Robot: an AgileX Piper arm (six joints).
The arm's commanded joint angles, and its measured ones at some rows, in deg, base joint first. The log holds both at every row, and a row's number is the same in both.
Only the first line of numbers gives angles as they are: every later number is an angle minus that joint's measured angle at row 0.
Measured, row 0: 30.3 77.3 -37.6 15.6 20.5 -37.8
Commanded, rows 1 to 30: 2.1 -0.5 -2.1 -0.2 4.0 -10.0; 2.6 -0.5 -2.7 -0.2 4.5 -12.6; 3.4 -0.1 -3.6 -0.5 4.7 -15.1; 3.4 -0.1 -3.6 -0.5 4.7 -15.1; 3.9 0.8 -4.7 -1.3 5.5 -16.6; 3.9 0.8 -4.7 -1.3 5.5 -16.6; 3.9 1.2 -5.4 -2.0 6.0 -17.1; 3.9 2.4 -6.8 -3.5 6.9 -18.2; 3.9 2.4 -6.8 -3.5 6.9 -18.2; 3.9 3.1 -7.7 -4.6 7.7 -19.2; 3.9 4.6 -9.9 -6.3 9.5 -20.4; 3.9 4.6 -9.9 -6.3 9.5 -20.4; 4.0 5.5 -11.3 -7.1 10.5 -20.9; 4.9 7.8 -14.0 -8.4 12.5 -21.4; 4.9 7.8 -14.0 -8.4 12.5 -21.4; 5.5 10.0 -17.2 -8.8 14.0 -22.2; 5.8 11.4 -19.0 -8.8 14.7 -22.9; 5.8 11.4 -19.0 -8.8 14.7 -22.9; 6.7 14.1 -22.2 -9.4 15.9 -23.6; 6.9 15.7 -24.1 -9.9 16.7 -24.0; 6.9 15.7 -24.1 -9.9 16.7 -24.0; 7.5 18.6 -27.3 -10.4 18.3 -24.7; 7.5 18.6 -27.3 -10.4 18.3 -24.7; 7.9 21.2 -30.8 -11.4 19.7 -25.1; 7.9 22.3 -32.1 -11.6 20.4 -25.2; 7.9 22.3 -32.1 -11.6 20.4 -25.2; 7.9 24.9 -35.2 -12.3 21.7 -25.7; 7.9 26.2 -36.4 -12.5 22.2 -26.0; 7.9 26.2 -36.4 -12.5 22.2 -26.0; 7.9 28.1 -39.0 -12.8 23.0 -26.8
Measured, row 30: 7.8 25.5 -36.0 -12.1 21.2 -25.1
